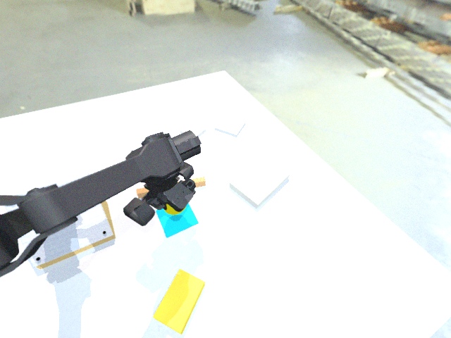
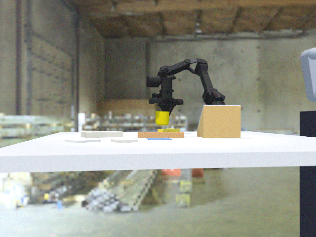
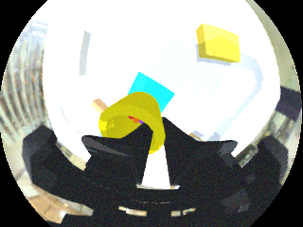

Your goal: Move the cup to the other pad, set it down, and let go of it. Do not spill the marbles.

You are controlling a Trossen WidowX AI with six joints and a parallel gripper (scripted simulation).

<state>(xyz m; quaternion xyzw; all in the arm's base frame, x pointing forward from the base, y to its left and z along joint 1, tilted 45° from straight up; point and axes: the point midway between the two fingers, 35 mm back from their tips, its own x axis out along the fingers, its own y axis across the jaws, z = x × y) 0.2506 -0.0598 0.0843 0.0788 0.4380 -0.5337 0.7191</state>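
My gripper tip is 20 mm short of the cyan pad, 10 mm to the right of it and 100 mm above it. From my gripper tip the other things lie so: wooden bar 40 mm ahead, 120 mm to the left, 90 mm below; yellow cup 20 mm ahead, 20 mm to the left; blue pad 60 mm ahead, 220 mm to the left, 100 mm below.
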